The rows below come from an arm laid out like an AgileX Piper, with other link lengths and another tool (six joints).
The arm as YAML. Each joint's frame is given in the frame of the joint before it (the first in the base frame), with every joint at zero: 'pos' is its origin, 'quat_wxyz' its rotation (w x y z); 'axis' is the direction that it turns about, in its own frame. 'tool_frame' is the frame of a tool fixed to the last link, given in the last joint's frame.
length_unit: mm
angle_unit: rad
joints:
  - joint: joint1
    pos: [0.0, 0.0, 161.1]
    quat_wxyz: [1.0, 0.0, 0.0, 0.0]
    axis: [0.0, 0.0, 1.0]
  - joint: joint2
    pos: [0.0, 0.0, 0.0]
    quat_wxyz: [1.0, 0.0, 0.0, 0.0]
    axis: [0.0, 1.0, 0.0]
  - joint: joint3
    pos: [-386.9, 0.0, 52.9]
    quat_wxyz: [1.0, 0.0, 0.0, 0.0]
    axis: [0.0, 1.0, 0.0]
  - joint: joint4
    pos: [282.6, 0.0, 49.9]
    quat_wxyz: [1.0, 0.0, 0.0, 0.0]
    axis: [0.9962, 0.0, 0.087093]
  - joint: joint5
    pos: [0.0, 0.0, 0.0]
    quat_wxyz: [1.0, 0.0, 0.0, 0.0]
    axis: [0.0, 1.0, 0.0]
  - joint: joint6
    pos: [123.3, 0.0, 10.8]
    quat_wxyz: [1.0, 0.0, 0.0, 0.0]
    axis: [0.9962, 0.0, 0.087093]
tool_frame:
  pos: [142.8, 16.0, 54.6]
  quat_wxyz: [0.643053, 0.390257, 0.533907, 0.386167]
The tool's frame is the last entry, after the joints.
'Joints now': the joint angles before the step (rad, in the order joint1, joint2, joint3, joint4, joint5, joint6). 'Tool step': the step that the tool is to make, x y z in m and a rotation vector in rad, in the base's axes. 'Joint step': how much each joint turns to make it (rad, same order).
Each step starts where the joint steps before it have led.
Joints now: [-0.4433 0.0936 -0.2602 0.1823 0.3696 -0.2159]
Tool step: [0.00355 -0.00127 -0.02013 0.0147 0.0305 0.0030]
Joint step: [0.0041 0.0000 0.0401 0.0000 -0.0063 0.0000]
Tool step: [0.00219 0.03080 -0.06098 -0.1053 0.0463 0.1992]
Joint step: [0.2275 -0.0936 0.1611 -0.1176 -0.0576 0.0000]
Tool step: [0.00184 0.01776 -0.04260 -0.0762 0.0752 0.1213]
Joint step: [0.1325 -0.0114 0.0779 -0.0909 -0.0031 0.0042]
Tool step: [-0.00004 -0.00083 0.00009 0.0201 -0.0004 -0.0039]
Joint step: [0.0023 -0.0004 0.0000 -0.0053 0.0018 0.0260]
